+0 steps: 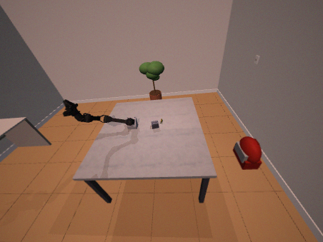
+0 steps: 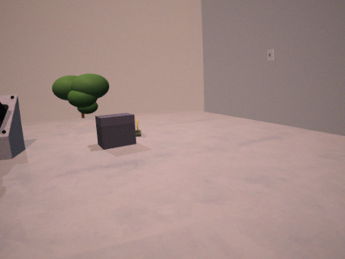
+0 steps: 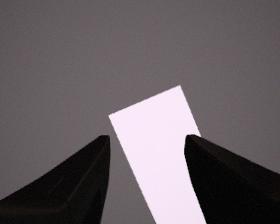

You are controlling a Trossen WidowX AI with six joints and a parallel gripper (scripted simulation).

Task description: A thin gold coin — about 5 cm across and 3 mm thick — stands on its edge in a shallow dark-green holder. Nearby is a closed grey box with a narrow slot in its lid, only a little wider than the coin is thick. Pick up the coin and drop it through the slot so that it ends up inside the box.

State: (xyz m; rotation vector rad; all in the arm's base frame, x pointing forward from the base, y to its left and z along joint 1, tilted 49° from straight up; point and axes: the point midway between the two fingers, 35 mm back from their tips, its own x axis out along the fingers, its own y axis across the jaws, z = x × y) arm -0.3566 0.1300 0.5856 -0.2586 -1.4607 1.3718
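Now: the gold coin 680 mm ahead of my gripper tip, 610 mm below it and 480 mm to the left of it.
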